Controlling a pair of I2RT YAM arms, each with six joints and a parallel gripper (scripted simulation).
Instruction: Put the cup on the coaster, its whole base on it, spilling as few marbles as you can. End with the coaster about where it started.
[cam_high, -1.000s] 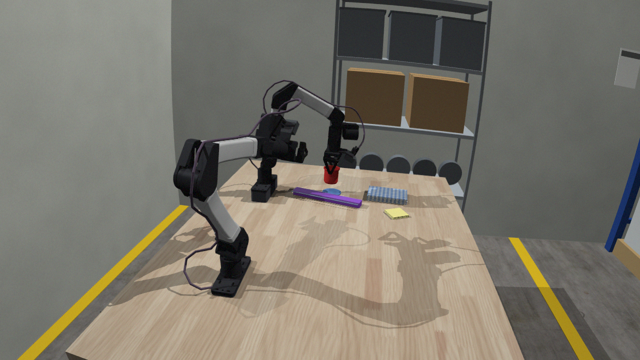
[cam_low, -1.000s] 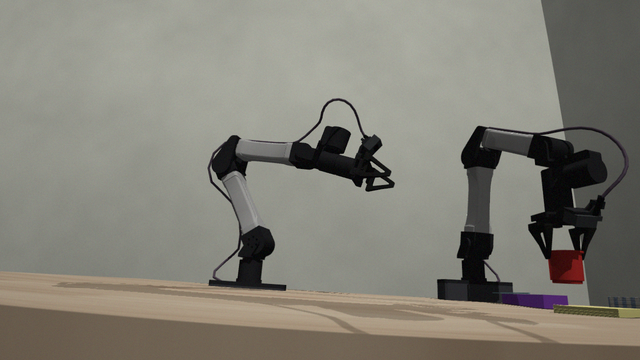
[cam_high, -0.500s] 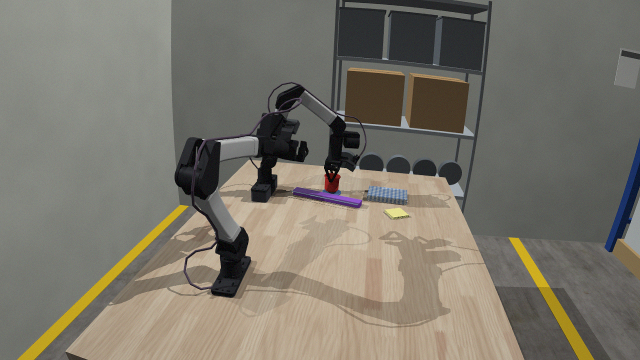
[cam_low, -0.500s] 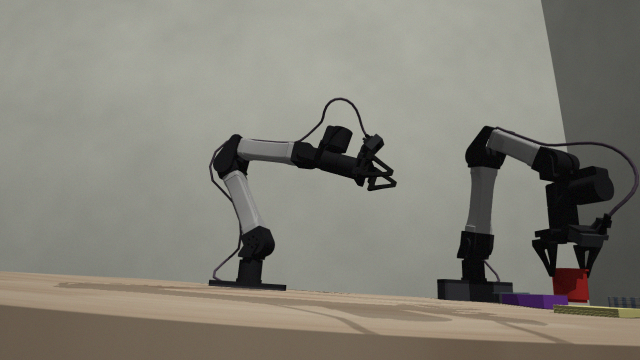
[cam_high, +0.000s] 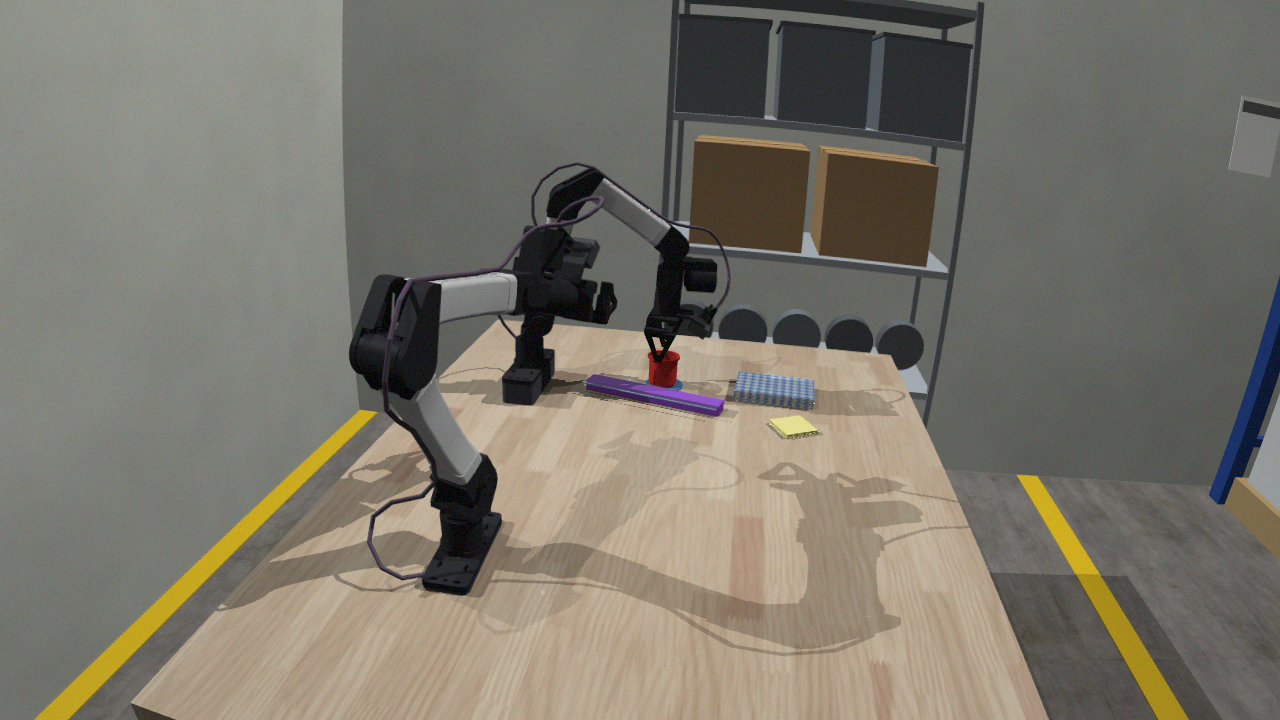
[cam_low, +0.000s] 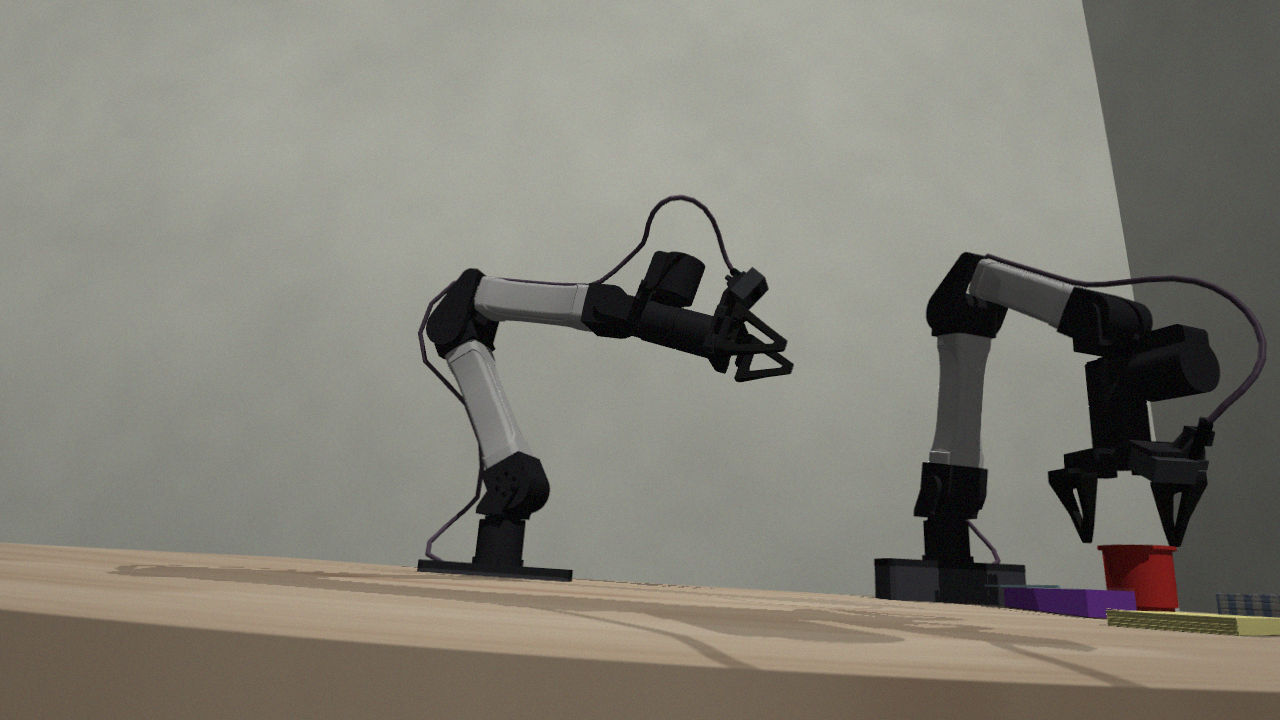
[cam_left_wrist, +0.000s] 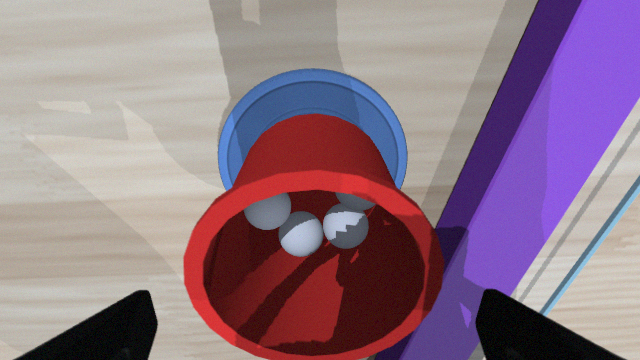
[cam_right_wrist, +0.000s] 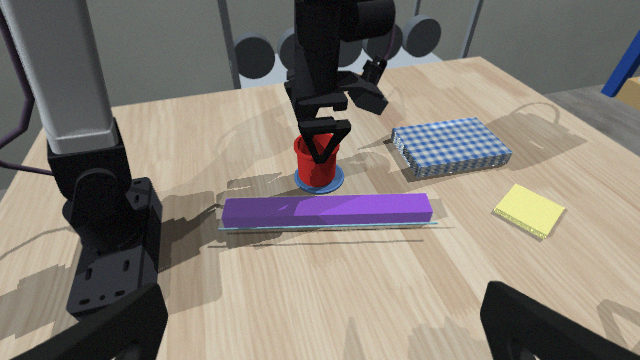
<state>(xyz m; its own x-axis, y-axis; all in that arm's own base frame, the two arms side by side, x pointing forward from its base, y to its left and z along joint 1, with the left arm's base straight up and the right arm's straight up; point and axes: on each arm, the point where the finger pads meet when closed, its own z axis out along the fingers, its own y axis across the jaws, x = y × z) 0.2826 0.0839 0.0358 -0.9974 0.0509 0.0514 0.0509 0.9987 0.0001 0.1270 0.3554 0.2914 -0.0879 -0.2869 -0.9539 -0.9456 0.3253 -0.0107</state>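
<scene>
The red cup is 10 mm ahead of my left hand and 50 mm below it. Also, from my left hand: long purple bar 20 mm behind, 100 mm to the right, 70 mm below.
</scene>
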